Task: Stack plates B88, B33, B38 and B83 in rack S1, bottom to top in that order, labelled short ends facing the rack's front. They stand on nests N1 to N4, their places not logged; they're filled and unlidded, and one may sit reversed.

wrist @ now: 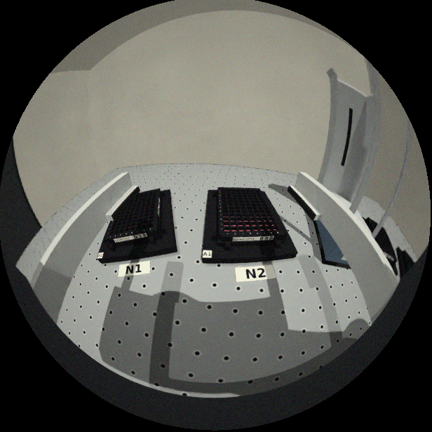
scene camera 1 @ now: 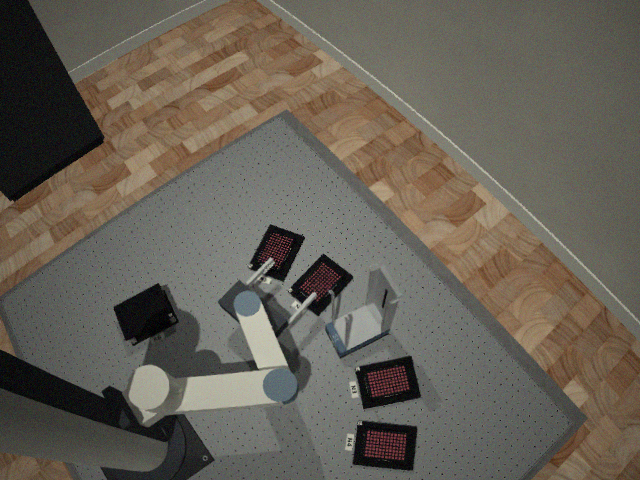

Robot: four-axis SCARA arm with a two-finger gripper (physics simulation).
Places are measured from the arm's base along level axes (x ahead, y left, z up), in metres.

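Pixels of known places: gripper, between the fingertips: (scene camera 1: 293, 276); arm's base, origin of its link: (scene camera 1: 146, 446).
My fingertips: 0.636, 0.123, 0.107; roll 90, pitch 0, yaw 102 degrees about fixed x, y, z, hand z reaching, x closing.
Note:
For each thing: its top centre in the pictures, then the offset to it from my fingertips, as dx, dy, dz. "pt": a spot on its surface instead. Level surfaces: height alone.
- N2, centre of its top: (scene camera 1: 320, 281) +0.067, -0.035, -0.069
- N1, centre of its top: (scene camera 1: 275, 249) +0.025, +0.136, -0.069
- N3, centre of its top: (scene camera 1: 388, 381) +0.029, -0.390, -0.069
- N4, centre of its top: (scene camera 1: 385, 445) -0.091, -0.523, -0.069
- Rack S1, a spot on its surface: (scene camera 1: 334, 338) pt -0.014, -0.204, -0.046
- black block, centre of its top: (scene camera 1: 140, 310) -0.421, +0.204, -0.025
- perforated table, height of its surface: dz -0.094
My gripper (scene camera 1: 293, 277) (wrist: 213, 176) is open and empty, its fingers wide apart in front of nests N1 and N2. The filled plate on N2 (scene camera 1: 321, 279) (wrist: 250, 212) has its labelled short end towards the wrist camera; the label looks like B88. The plate on N1 (scene camera 1: 278, 248) (wrist: 134, 215) also shows its label, perhaps B38, too small to be sure; the left finger partly hides this plate. Plates on N3 (scene camera 1: 388, 381) and N4 (scene camera 1: 386, 445) show red wells, labels unreadable. Rack S1 (scene camera 1: 334, 338) (wrist: 329, 242) holds no plate; its bare pale floor shows.
Rack S1's tall clear wall (scene camera 1: 376, 284) (wrist: 341, 145) and posts rise right of N2, beyond the right finger. A black block (scene camera 1: 145, 314) with a small white tag stands left of the arm. A tall black box (scene camera 1: 41, 103) stands beyond the perforated table (scene camera 1: 232, 196).

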